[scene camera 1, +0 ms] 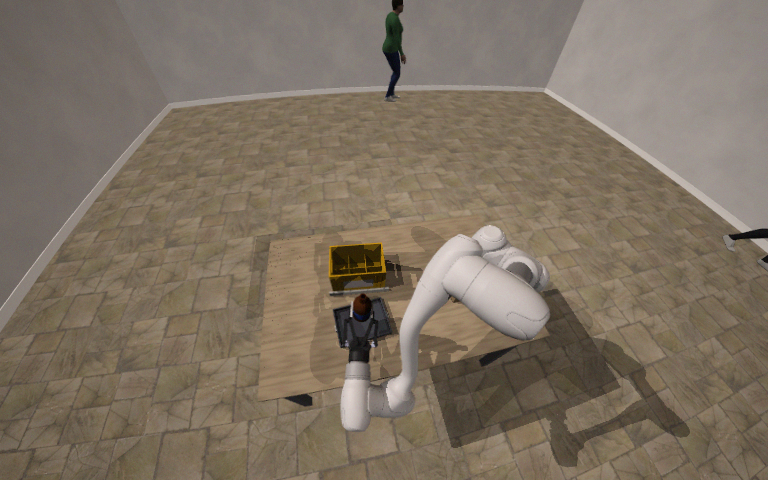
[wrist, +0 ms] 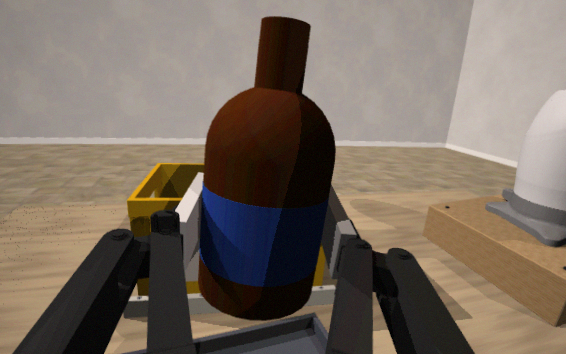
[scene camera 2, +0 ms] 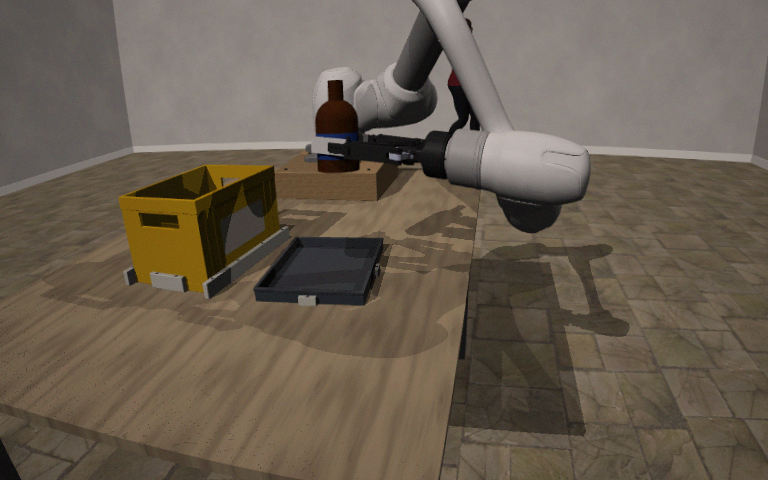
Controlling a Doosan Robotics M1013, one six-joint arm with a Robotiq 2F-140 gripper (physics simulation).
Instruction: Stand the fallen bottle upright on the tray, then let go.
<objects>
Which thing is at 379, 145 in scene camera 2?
My gripper.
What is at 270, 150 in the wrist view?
A brown bottle.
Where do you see a brown bottle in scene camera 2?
336, 118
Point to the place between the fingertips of my gripper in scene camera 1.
362, 303
</objects>
